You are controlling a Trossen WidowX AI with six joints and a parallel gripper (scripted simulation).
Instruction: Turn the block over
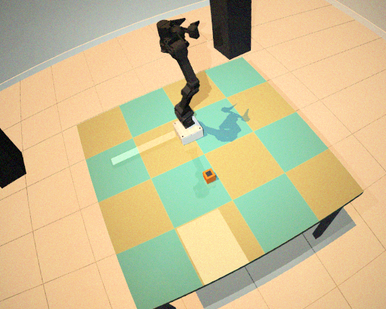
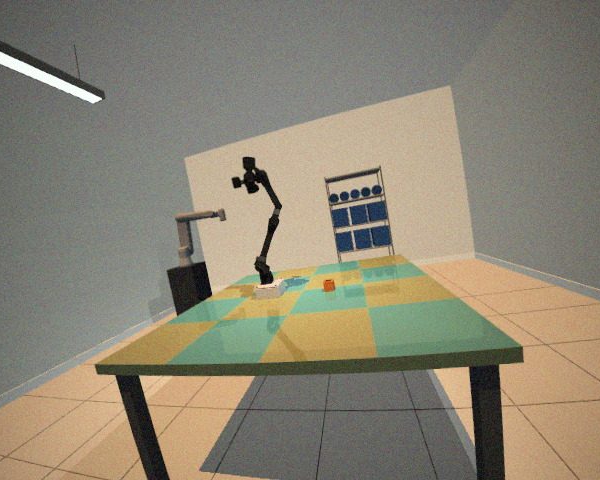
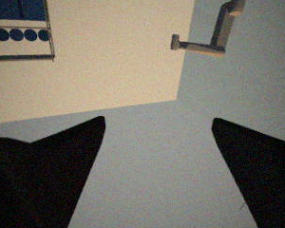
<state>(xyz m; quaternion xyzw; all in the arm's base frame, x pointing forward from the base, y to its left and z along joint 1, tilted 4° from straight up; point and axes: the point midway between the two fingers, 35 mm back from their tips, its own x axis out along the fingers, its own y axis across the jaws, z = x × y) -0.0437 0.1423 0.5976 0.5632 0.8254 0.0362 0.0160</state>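
The block lies 39 cm ahead of my gripper tip, 22 cm to the right of it and 64 cm below it.
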